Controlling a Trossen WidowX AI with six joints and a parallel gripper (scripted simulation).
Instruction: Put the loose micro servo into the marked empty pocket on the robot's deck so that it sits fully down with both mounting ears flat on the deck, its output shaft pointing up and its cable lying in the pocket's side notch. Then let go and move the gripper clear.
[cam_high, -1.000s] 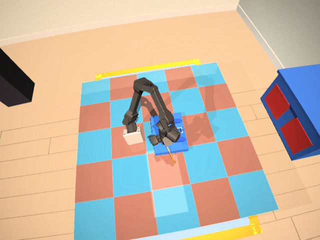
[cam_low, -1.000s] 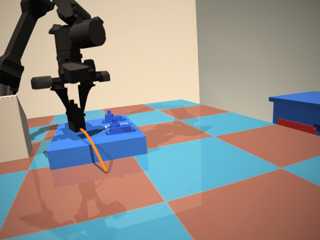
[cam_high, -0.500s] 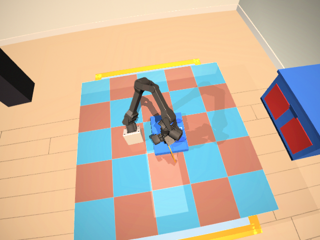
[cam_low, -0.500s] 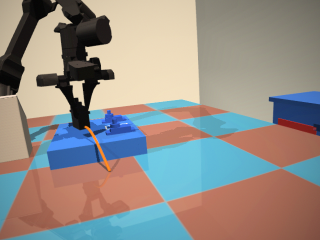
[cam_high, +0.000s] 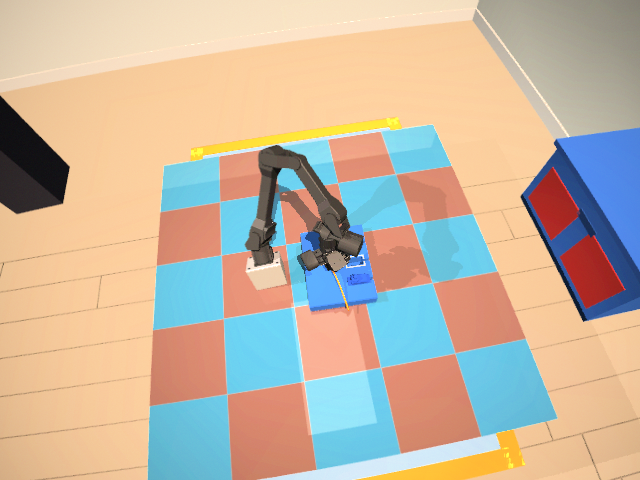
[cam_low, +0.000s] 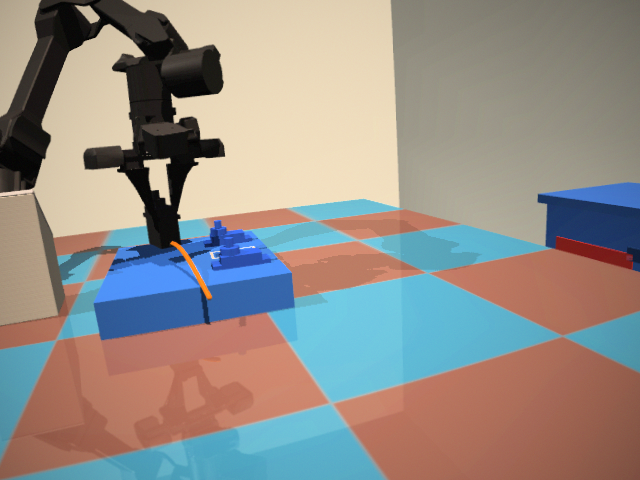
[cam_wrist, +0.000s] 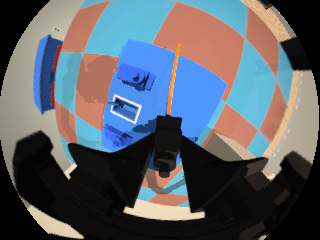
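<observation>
The blue deck is 100 mm below my gripper tip, 20 mm to the left of it and 10 mm behind it.
</observation>
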